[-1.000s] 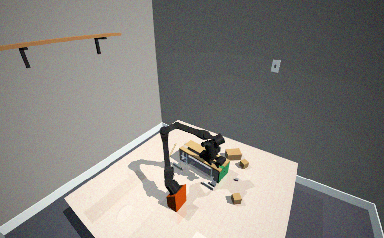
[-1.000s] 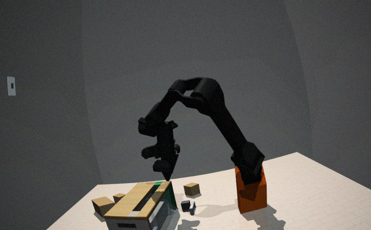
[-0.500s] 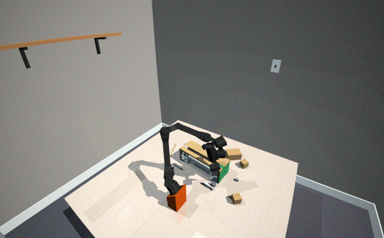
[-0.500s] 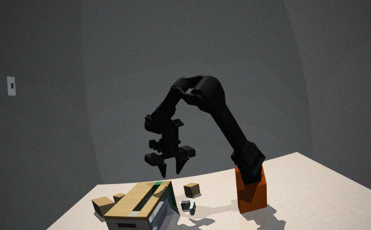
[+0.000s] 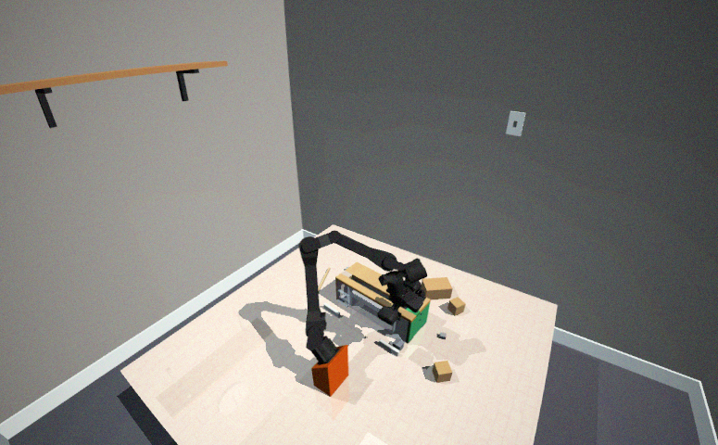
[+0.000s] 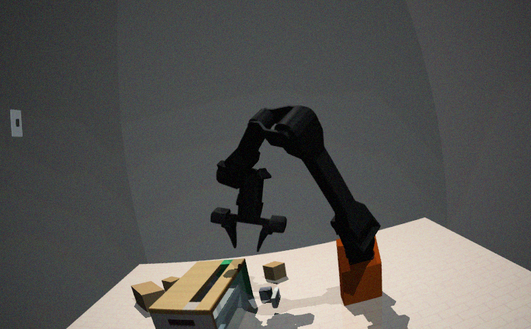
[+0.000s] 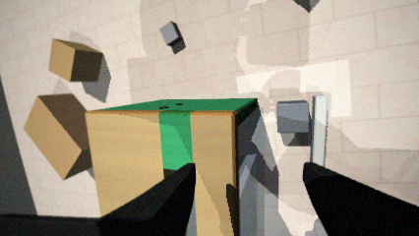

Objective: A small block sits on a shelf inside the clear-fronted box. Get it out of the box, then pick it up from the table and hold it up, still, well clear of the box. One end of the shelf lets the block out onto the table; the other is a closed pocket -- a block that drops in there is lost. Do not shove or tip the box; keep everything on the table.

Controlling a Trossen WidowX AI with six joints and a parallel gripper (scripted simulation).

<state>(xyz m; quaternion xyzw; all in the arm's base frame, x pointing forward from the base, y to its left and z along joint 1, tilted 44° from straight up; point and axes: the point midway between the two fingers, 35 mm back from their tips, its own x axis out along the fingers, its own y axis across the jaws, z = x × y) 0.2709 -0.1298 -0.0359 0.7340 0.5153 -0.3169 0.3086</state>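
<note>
Right now the dark grey block is 150 mm below my gripper tip and 30 mm behind it. Round my gripper tip: clear-fronted box: 160 mm to the left, 100 mm below, 70 mm ahead.
</note>
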